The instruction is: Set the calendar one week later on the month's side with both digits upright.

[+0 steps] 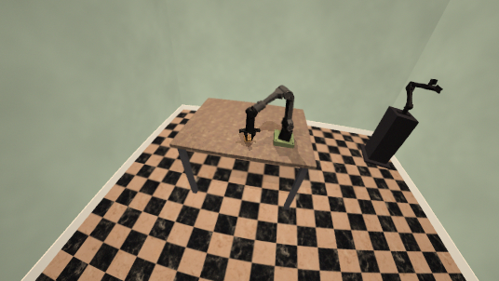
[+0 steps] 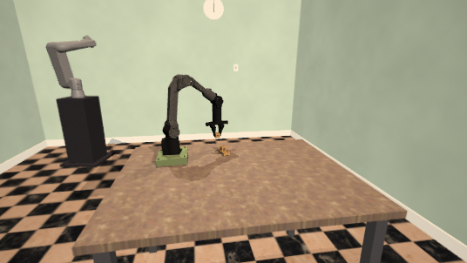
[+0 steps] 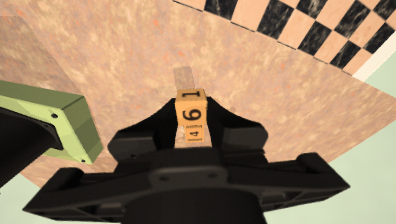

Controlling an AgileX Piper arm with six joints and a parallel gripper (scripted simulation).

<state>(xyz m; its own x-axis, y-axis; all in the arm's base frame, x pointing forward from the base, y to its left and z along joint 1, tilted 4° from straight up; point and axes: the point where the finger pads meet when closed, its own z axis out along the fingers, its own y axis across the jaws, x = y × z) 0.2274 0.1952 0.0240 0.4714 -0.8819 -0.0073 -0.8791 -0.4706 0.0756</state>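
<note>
The orange tray is 5 cm ahead of my hand, 9 cm to the right of it and 8 cm below it.
</note>
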